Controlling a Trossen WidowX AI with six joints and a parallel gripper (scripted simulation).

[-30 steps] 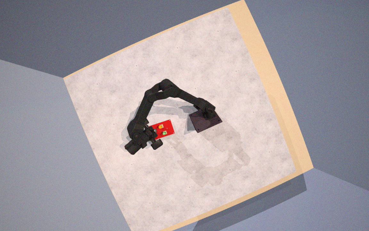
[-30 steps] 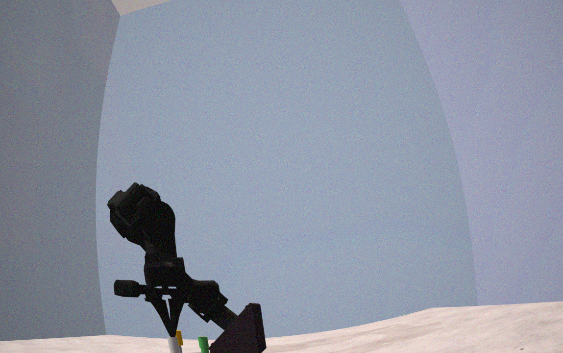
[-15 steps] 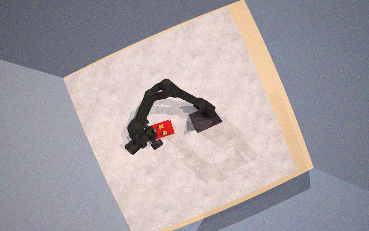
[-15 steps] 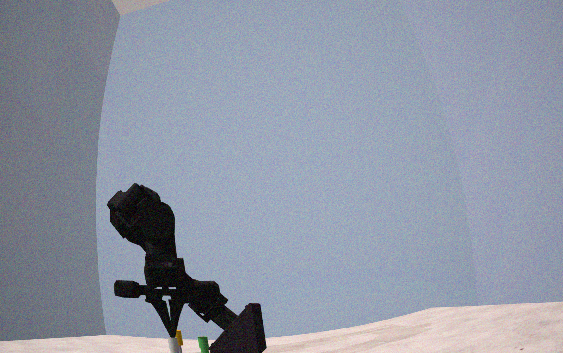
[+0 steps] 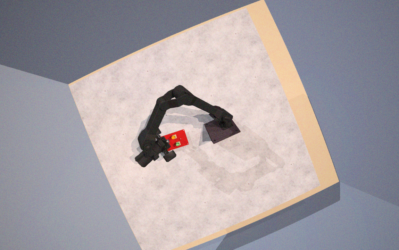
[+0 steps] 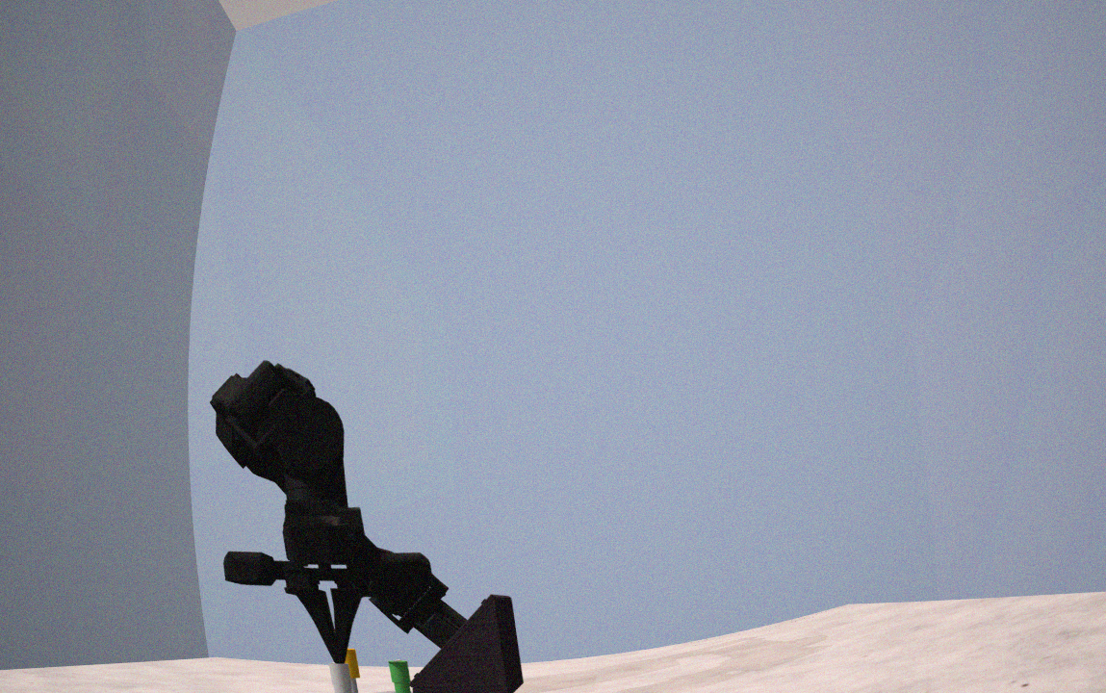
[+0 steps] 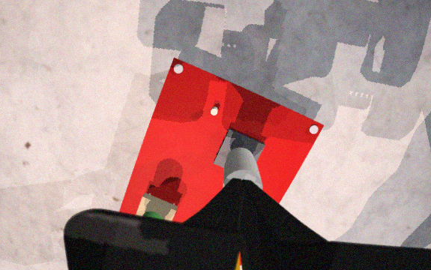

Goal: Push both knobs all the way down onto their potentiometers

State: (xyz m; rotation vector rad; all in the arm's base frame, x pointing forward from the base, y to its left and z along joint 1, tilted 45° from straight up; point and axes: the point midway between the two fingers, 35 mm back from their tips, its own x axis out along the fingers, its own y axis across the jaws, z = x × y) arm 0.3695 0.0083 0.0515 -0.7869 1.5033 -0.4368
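Right now my gripper tip is 20 mm above the grey knob. Also, from my gripper tip: green knob: 60 mm behind, 40 mm to the left, 10 mm below.
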